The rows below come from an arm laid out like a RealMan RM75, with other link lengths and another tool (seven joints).
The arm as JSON. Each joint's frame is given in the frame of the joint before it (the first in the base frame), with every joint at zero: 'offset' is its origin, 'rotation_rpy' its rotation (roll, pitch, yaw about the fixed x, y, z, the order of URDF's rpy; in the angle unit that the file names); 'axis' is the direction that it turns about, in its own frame. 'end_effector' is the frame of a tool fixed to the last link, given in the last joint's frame.
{
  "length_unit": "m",
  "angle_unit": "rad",
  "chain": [
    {
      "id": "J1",
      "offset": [
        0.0,
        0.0,
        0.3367
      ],
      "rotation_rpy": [
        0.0,
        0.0,
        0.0
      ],
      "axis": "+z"
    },
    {
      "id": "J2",
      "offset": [
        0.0,
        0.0,
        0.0
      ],
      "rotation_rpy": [
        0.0,
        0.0,
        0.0
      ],
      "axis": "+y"
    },
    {
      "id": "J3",
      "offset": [
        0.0,
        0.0,
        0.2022
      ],
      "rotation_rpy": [
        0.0,
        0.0,
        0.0
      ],
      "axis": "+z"
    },
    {
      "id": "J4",
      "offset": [
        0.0,
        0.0,
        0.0
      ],
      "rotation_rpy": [
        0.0,
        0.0,
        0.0
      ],
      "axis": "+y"
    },
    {
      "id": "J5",
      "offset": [
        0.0,
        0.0,
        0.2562
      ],
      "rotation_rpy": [
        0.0,
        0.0,
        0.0
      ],
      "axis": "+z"
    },
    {
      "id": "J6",
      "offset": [
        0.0,
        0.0,
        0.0
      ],
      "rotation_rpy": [
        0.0,
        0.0,
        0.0
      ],
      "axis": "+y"
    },
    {
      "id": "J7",
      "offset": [
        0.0,
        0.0,
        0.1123
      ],
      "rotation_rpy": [
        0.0,
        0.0,
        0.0
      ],
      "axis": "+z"
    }
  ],
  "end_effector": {
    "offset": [
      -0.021,
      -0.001,
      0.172
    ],
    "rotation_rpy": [
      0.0,
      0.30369,
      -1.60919
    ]
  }
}
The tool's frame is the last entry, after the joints.
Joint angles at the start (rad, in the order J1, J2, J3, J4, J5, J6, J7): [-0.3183, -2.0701, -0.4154, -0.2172, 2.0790, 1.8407, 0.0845]
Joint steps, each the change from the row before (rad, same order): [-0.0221, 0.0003, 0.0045, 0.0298, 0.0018, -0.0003, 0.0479]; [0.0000, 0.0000, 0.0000, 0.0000, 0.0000, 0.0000, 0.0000]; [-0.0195, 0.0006, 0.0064, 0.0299, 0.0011, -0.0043, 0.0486]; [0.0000, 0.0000, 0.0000, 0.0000, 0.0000, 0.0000, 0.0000]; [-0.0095, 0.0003, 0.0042, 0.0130, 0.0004, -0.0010, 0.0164]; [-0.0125, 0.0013, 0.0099, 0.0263, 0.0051, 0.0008, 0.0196]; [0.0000, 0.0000, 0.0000, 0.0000, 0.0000, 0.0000, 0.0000]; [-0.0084, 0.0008, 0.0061, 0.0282, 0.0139, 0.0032, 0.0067]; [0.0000, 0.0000, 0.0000, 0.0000, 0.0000, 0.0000, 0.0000]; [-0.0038, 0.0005, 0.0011, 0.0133, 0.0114, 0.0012, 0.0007]
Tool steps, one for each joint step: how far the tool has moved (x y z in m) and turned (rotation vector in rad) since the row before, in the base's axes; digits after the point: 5 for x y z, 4 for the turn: [0.00151, 0.00407, 0.00098, 0.0277, 0.0672, -0.0079]; [0.00000, 0.00000, 0.00000, 0.0000, 0.0000, 0.0000]; [0.00002, 0.00410, 0.00033, 0.0264, 0.0694, -0.0037]; [0.00000, 0.00000, 0.00000, 0.0000, 0.0000, 0.0000]; [0.00078, 0.00172, -0.00004, 0.0083, 0.0266, -0.0048]; [0.00027, 0.00138, -0.00084, 0.0060, 0.0452, -0.0103]; [0.00000, 0.00000, 0.00000, 0.0000, 0.0000, 0.0000]; [-0.00038, -0.00016, -0.00166, -0.0041, 0.0377, -0.0119]; [0.00000, 0.00000, 0.00000, 0.0000, 0.0000, 0.0000]; [0.00005, -0.00033, -0.00151, -0.0059, 0.0172, -0.0071]
